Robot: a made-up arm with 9 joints. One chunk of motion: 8 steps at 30 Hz.
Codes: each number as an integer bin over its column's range. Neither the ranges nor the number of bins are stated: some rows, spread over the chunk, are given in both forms.
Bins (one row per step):
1: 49 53 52 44 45 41
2: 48 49 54 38 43 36
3: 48 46 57 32 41 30
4: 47 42 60 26 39 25
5: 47 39 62 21 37 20
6: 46 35 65 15 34 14
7: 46 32 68 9 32 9
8: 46 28 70 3 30 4
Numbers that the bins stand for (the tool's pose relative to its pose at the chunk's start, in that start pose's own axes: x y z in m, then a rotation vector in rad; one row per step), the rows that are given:
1: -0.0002 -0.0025 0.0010 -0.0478 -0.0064 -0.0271
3: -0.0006 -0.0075 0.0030 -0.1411 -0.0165 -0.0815
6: -0.0014 -0.0153 0.0063 -0.2733 -0.0341 -0.1607
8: -0.0014 -0.0202 0.0083 -0.3667 -0.0442 -0.2102
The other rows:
2: -0.0006 -0.0054 0.0018 -0.0944 -0.0114 -0.0518
4: -0.0010 -0.0103 0.0042 -0.1878 -0.0215 -0.1063
5: -0.0010 -0.0124 0.0051 -0.2267 -0.0266 -0.1310
7: -0.0014 -0.0174 0.0075 -0.3200 -0.0392 -0.1855

